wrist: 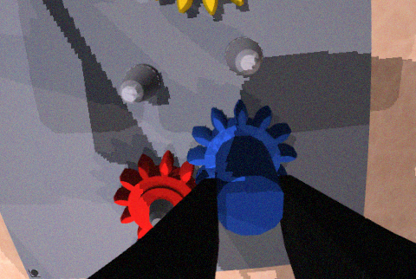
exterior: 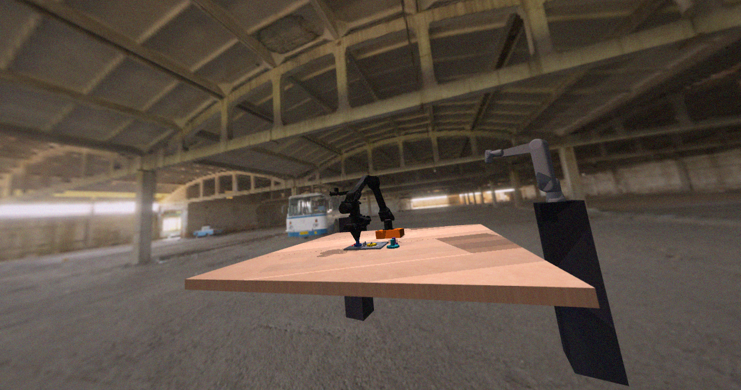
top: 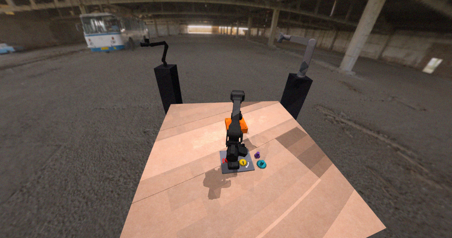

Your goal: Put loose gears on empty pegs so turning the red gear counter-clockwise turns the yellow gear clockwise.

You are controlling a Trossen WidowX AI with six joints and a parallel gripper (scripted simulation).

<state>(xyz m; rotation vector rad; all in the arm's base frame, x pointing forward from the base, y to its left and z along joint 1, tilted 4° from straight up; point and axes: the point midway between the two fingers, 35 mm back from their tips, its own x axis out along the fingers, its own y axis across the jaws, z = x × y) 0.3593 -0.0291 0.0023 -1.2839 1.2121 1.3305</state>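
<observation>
Right now the blue gear is 10 mm below my gripper tip. From my gripper tip the other things lie so: red gear: 30 mm behind, 20 mm to the right, 20 mm below; then yellow gear: 80 mm to the left, 20 mm below, 20 mm behind; then red arrow: 50 mm to the right, 30 mm below, 20 mm behind.
</observation>
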